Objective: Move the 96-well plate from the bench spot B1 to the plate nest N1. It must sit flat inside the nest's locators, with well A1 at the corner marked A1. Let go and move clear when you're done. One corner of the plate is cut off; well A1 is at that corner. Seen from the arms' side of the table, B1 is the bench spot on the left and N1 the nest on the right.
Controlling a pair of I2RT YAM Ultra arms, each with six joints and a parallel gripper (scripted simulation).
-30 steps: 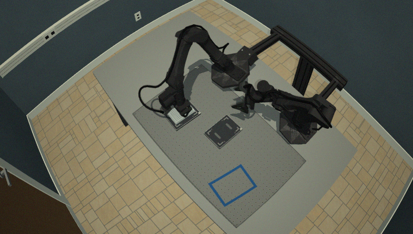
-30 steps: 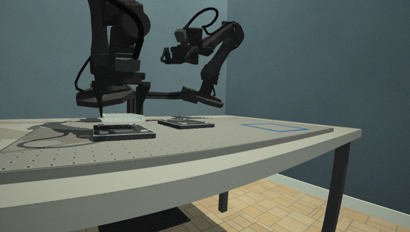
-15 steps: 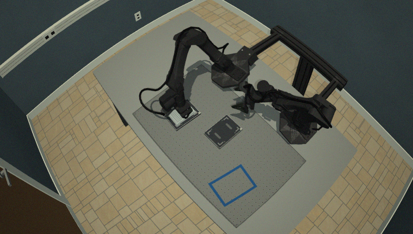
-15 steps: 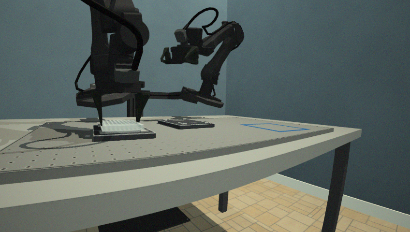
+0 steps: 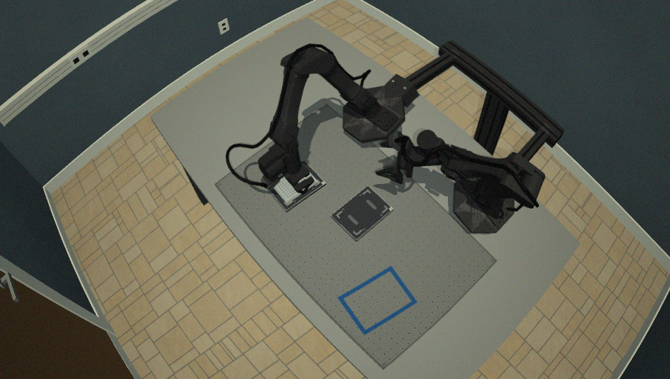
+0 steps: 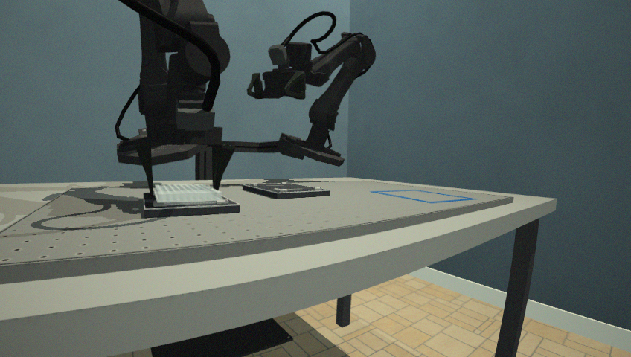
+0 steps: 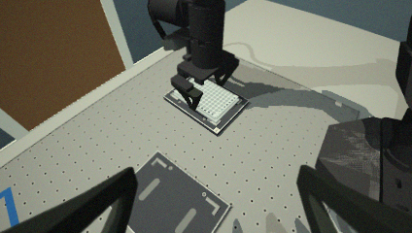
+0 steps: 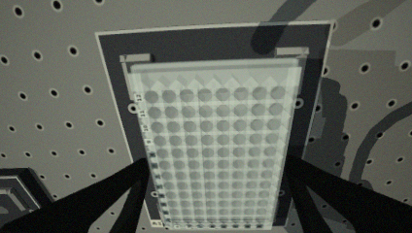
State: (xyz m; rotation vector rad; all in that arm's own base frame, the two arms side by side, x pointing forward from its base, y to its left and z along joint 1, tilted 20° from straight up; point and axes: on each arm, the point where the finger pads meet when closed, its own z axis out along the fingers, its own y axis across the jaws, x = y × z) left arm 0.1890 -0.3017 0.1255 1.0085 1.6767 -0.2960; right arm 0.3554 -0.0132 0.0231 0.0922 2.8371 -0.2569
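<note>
My right hand is 10 mm above the 96-well plate. Round my right hand: A1 label 290 mm to the left, 150 mm behind, 10 mm below.
</note>
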